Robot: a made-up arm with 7 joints. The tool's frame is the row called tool. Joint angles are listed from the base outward.
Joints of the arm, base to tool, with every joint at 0 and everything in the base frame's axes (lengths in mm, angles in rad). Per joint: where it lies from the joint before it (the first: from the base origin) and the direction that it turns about. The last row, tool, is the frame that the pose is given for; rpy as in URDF.
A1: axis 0 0.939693 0.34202 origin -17.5 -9.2 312.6
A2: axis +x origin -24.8 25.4 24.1
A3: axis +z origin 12 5.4 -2.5
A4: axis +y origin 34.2 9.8 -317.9
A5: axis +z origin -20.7 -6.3 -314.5
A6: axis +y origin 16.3 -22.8 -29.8
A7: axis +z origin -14.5 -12.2 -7
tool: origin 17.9 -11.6 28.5 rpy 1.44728 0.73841 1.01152
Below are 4 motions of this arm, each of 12 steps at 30 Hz.
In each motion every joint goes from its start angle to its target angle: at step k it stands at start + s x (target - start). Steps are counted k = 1, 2, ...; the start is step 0. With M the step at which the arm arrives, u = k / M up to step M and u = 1 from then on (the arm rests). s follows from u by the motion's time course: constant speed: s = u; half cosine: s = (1 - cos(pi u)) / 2; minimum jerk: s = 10 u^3 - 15 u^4 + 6 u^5.
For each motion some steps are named. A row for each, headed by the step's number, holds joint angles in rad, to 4 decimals.
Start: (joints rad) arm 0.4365 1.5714 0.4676 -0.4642 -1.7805 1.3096 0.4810
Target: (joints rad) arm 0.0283 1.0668 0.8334 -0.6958 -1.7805 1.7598 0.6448
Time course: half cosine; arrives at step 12
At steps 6, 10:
6: 0.2324 1.3191 0.6505 -0.5800 -1.7805 1.5347 0.5629
10: 0.0556 1.1006 0.8089 -0.6803 -1.7805 1.7296 0.6338

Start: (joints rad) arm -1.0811 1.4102 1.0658 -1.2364 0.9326 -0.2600 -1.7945
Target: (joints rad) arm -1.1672 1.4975 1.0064 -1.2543 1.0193 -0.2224 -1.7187
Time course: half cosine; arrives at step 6
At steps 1, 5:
1: -1.0869 1.4160 1.0618 -1.2376 0.9384 -0.2575 -1.7894
5: -1.1614 1.4917 1.0104 -1.2531 1.0135 -0.2249 -1.7238

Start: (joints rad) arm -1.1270 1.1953 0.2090 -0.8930 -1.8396 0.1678 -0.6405
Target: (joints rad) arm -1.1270 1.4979 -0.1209 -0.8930 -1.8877 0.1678 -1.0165
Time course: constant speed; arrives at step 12
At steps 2, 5, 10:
2: -1.1270 1.2457 0.1540 -0.8930 -1.8476 0.1678 -0.7032
5: -1.1270 1.3214 0.0715 -0.8930 -1.8596 0.1678 -0.7972
10: -1.1270 1.4475 -0.0659 -0.8930 -1.8797 0.1678 -0.9538

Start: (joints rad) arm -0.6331 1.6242 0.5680 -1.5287 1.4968 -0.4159 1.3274
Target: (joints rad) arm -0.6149 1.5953 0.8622 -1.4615 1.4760 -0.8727 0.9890
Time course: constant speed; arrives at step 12
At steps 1, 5, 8, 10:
1: -0.6316 1.6218 0.5925 -1.5231 1.4951 -0.4540 1.2992
5: -0.6255 1.6122 0.6906 -1.5007 1.4881 -0.6062 1.1864
8: -0.6210 1.6049 0.7641 -1.4839 1.4829 -0.7204 1.1018
10: -0.6179 1.6001 0.8132 -1.4727 1.4795 -0.7966 1.0454

